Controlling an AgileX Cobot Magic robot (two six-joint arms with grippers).
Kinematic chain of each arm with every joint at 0, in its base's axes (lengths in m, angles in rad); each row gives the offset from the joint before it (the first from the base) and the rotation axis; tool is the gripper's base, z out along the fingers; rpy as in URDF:
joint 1: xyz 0 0 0.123 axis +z
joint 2: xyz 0 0 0 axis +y
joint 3: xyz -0.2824 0 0.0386 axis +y
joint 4: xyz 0.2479 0 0.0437 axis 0.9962 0 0.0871
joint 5: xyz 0 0 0 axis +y
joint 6: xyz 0.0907 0 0.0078 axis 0.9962 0 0.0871
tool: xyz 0 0 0 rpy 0 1.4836 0
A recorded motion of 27 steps. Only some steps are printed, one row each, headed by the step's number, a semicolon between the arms.
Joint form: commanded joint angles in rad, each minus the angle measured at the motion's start. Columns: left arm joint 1, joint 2, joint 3, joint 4, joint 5, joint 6; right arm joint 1, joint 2, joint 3, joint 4, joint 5, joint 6.
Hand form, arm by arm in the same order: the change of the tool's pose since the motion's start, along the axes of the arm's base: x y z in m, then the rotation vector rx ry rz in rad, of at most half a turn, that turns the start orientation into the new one. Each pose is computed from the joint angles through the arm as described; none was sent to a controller.
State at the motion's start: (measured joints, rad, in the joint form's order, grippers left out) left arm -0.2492 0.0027 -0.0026 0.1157 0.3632 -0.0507; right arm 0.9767 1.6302 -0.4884 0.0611 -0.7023 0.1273
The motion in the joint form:
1: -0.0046 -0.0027 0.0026 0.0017 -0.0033 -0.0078; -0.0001 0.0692 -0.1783 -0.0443 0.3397 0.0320
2: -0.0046 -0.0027 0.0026 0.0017 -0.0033 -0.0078; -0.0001 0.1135 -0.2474 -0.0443 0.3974 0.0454
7: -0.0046 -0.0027 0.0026 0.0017 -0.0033 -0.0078; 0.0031 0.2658 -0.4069 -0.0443 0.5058 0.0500
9: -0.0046 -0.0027 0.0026 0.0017 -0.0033 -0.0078; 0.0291 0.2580 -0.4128 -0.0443 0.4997 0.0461
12: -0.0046 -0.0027 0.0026 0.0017 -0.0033 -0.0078; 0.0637 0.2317 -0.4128 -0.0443 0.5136 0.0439
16: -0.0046 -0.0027 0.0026 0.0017 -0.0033 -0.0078; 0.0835 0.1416 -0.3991 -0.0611 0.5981 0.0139
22: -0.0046 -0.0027 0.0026 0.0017 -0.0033 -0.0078; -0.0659 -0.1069 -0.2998 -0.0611 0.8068 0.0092
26: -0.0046 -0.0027 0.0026 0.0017 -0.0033 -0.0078; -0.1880 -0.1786 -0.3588 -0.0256 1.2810 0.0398
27: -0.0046 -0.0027 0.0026 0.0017 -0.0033 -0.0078; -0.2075 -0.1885 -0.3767 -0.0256 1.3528 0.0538
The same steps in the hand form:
1: -0.0001 -0.0002 -0.0004 -0.0065 -0.0021 -0.0027; 0.0152 0.0278 -0.0063 -0.1813 0.1419 0.0294
2: -0.0001 -0.0002 -0.0004 -0.0065 -0.0021 -0.0027; 0.0235 0.0404 -0.0082 -0.2010 0.1710 0.0235
7: -0.0001 -0.0002 -0.0004 -0.0065 -0.0021 -0.0027; 0.0425 0.0708 -0.0305 -0.2815 0.2325 0.0242
9: -0.0001 -0.0002 -0.0004 -0.0065 -0.0021 -0.0027; 0.0354 0.0774 -0.0258 -0.2700 0.2150 0.0522
12: -0.0001 -0.0002 -0.0004 -0.0065 -0.0021 -0.0027; 0.0239 0.0830 -0.0171 -0.2643 0.2021 0.0879
16: -0.0001 -0.0002 -0.0004 -0.0065 -0.0021 -0.0027; 0.0119 0.0769 0.0059 -0.2944 0.1712 0.1335
22: -0.0001 -0.0002 -0.0004 -0.0065 -0.0021 -0.0027; 0.0252 0.0078 0.0470 -0.3303 0.2255 -0.0114
26: -0.0001 -0.0002 -0.0004 -0.0065 -0.0021 -0.0027; 0.0310 -0.0365 0.0583 -0.5371 0.5160 -0.1496
27: -0.0001 -0.0002 -0.0004 -0.0065 -0.0021 -0.0027; 0.0321 -0.0426 0.0630 -0.5584 0.5586 -0.1754

